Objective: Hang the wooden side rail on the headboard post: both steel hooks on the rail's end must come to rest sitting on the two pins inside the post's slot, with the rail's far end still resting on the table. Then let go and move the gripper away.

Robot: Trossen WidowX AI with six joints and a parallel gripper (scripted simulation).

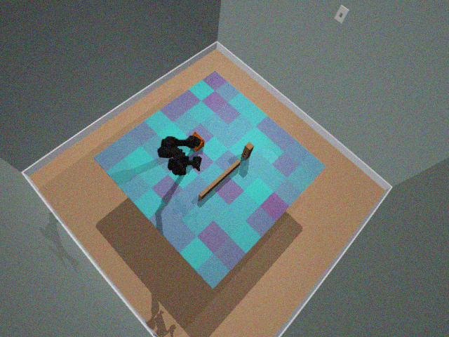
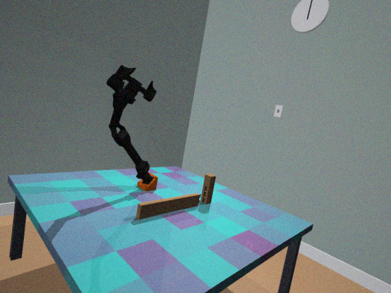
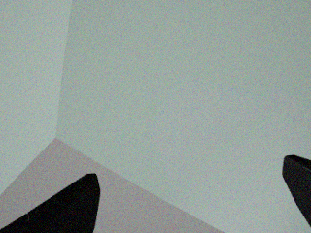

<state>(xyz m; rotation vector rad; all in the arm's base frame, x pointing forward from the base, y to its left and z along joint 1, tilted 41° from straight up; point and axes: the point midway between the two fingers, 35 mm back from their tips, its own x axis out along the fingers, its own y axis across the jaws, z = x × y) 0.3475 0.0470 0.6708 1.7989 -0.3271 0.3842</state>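
The headboard post is 570 mm to the left of my gripper tip, 570 mm below it and 70 mm ahead of it.
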